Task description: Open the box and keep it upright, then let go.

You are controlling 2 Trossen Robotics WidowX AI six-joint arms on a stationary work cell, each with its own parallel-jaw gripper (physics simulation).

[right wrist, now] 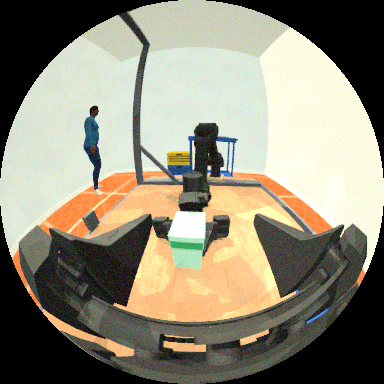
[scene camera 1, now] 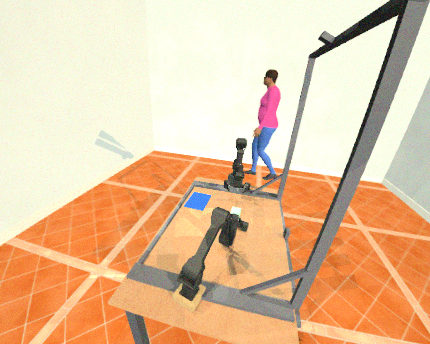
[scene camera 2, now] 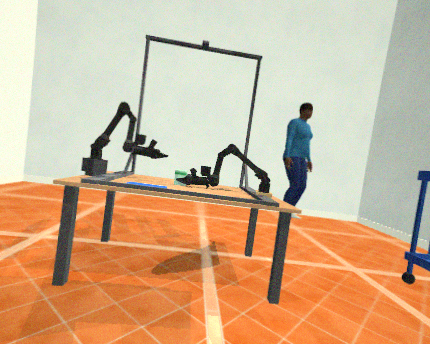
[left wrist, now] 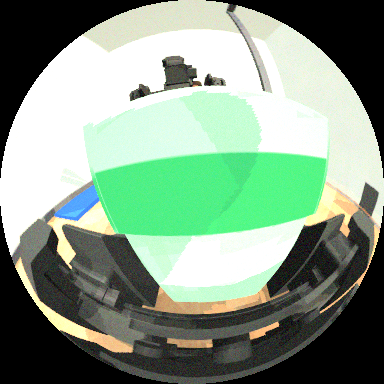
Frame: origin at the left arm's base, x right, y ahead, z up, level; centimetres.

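Where they show: left gripper, fingertip midpoint: [right wrist: 187, 255] [scene camera 2: 176, 179]; right gripper, fingertip midpoint: [right wrist: 205, 219] [scene camera 1: 235, 191] [scene camera 2: 167, 156] [left wrist: 173, 77]; left arm's base at its link origin: [right wrist: 214, 175] [scene camera 1: 189, 291] [scene camera 2: 264, 192]; right arm's base at its link origin: [scene camera 2: 95, 158].
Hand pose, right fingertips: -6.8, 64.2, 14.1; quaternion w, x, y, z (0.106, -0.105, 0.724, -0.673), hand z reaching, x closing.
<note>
Things, the pixels of their top centre, and the offset from my right fingertips, as dx, dy, dz. "*": a spot on its surface instead. Level surfaces: height alone.
- box at its top centre: [left wrist: 207, 117] [right wrist: 188, 222] [scene camera 1: 235, 210] [scene camera 2: 181, 170] +4.6, -9.0, -7.9
- flat blue square at a spot on its surface: [left wrist: 78, 204] * -25.4, -5.7, -16.9
- table at its surface level: dz -17.7
The box [scene camera 1: 236, 211] [scene camera 2: 180, 173] [left wrist: 210, 195] [right wrist: 187, 244] is pale green with a brighter green band below its top part. It stands upright on the table, and its lid looks closed. My left gripper [scene camera 2: 181, 180] [left wrist: 209, 208] [right wrist: 187, 255] is shut on the box, with a finger on either side of its lower part. My right gripper [scene camera 2: 167, 156] is open and empty, raised above the table and pointing toward the box from a short distance. The far side of the box is hidden in the left wrist view.
A flat blue square [scene camera 1: 197, 201] [scene camera 2: 146, 185] [left wrist: 78, 204] lies on the table [scene camera 1: 170, 240]. A dark metal frame [scene camera 1: 295, 125] [scene camera 2: 253, 105] rises along one side of the table. A person in pink [scene camera 1: 270, 107] and a person in blue [scene camera 2: 299, 135] [right wrist: 91, 132] stand beyond the table.
</note>
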